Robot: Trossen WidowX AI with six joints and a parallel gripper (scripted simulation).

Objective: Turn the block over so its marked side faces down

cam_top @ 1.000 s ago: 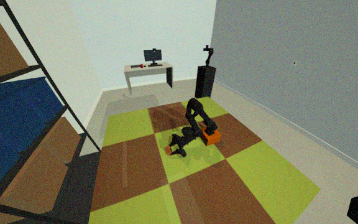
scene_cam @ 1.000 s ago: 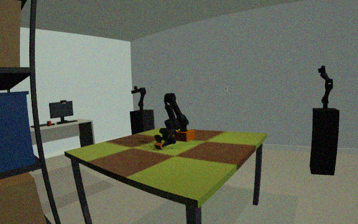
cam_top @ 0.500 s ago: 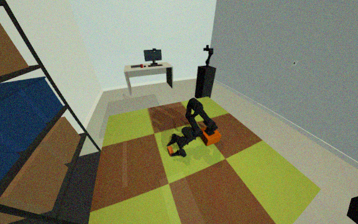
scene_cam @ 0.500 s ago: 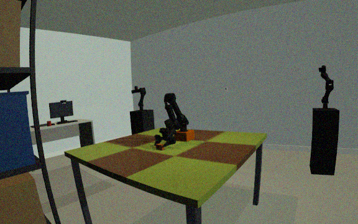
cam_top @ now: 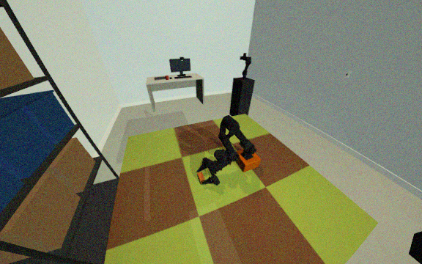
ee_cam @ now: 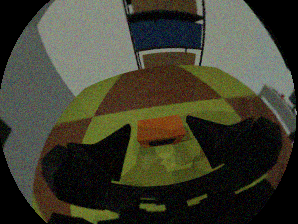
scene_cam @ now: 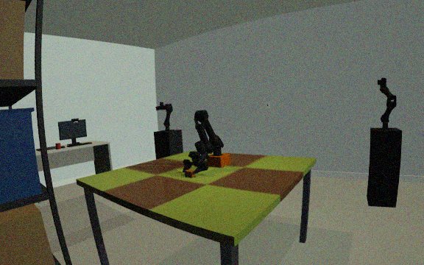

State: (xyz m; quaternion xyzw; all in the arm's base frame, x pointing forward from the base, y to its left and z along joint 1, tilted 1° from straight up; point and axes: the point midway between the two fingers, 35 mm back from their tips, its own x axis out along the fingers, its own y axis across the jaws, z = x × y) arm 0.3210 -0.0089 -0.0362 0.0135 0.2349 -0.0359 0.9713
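The orange block is 2 cm behind my gripper tip and 1 cm below it.
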